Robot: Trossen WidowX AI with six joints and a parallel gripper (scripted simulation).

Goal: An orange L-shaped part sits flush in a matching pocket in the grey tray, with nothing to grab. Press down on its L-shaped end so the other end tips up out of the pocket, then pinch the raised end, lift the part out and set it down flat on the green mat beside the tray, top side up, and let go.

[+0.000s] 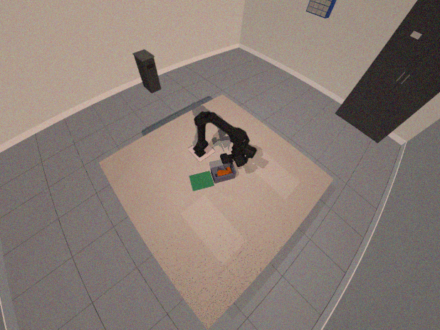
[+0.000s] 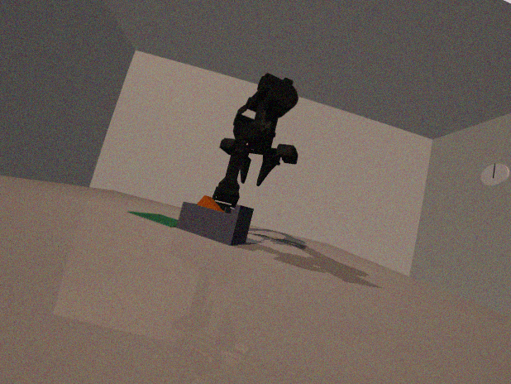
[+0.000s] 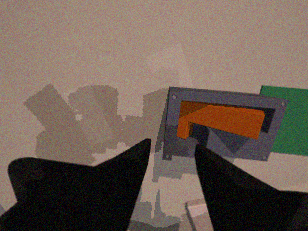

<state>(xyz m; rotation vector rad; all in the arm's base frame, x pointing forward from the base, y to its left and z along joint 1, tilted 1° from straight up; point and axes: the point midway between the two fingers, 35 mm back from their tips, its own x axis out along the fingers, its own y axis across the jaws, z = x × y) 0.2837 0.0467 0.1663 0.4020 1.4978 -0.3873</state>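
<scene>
Now: the orange l-shaped part 3 cm behind my gripper tip, 4 cm to the right of it and 10 cm below it. Round my gripper tip: green mat 11 cm behind, 19 cm to the right, 16 cm below.
</scene>
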